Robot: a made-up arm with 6 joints.
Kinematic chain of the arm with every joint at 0, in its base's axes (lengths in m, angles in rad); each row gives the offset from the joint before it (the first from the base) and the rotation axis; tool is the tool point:
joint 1: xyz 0 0 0.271 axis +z
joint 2: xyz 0 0 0 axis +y
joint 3: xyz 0 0 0.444 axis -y
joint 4: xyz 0 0 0 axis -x
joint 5: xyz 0.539 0 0 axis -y
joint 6: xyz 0 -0.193 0 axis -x
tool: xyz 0 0 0
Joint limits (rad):
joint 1: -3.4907..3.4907
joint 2: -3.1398..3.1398
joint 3: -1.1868..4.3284
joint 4: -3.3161..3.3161
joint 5: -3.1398..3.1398
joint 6: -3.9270..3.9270
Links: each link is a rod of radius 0.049 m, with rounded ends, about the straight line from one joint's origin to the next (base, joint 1, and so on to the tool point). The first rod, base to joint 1, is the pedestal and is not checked.
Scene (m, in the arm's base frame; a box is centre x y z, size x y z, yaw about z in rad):
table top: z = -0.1
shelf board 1: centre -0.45 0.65 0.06 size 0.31 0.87 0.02 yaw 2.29
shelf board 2: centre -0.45 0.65 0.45 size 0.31 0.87 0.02 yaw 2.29
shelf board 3: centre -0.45 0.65 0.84 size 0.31 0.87 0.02 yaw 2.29
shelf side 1: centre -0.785 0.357 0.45 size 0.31 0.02 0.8 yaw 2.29
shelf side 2: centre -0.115 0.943 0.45 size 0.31 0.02 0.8 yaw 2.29
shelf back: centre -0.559 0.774 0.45 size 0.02 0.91 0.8 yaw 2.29
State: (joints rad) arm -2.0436 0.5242 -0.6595 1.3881 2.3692 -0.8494
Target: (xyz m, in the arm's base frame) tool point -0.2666 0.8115 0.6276
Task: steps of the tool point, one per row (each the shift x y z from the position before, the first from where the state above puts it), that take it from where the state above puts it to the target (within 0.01 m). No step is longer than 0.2 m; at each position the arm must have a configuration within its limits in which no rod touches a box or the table.
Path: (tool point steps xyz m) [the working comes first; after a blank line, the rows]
Joints at the target: -1.3158 -1.6591 0.3836 1.2909 2.3692 -0.8494
Straight joint move there: touches shelf board 3.

1: 0.0286 -0.0104 0.1794
2: 0.0478 0.0408 0.1726
3: 0.0576 0.0913 0.1500
4: 0.0574 0.1357 0.1135
5: 0.0479 0.1687 0.0659
6: 0.0313 0.1864 0.0112
7: 0.0106 0.1862 -0.0458
8: -0.0104 0.1675 -0.1001
9: -0.0282 0.1316 -0.1470
10: -0.0557 0.0971 0.0114
11: -0.0694 0.0788 -0.0002
12: -0.0790 0.0573 -0.0112

